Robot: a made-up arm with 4 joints.
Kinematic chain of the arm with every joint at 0, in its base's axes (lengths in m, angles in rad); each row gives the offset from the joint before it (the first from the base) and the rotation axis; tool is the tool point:
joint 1: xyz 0 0 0.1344 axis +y
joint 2: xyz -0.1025 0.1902 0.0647 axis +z
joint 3: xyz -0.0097 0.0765 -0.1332 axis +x
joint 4: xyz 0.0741 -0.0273 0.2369 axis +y
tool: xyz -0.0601 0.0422 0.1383
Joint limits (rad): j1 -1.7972..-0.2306 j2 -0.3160..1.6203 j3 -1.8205..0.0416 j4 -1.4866..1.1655
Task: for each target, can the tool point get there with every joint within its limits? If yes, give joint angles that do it. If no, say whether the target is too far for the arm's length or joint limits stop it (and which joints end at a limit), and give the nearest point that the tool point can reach.
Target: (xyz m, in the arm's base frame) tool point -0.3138 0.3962 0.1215
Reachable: yes | joints -1.2728 0.6693 -0.1927 0.8327
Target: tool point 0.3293 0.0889 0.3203
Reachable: no: joint limits stop it (at a limit: joint 1, joint 2, joint 3, joint 4) | nearest point 0.0151 0.2112 0.4240 | short by 0.353 m
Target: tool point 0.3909 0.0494 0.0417
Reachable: no: joint limits stop it (at a limit: joint 1, joint 2, joint 3, joint 4) | nearest point 0.2057 0.0992 -0.1814 | short by 0.294 m
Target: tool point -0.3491 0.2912 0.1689
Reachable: yes | joints -0.6072 0.6752 -0.2939 -0.6254
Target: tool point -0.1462 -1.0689 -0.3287
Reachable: no: too far | nearest point -0.1309 0.0884 -0.2801 | short by 1.158 m
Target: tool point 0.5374 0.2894 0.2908
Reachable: no: joint limits stop it (at a limit: joint 2, joint 3, joint 4) | nearest point 0.2396 0.5265 0.2041 | short by 0.390 m
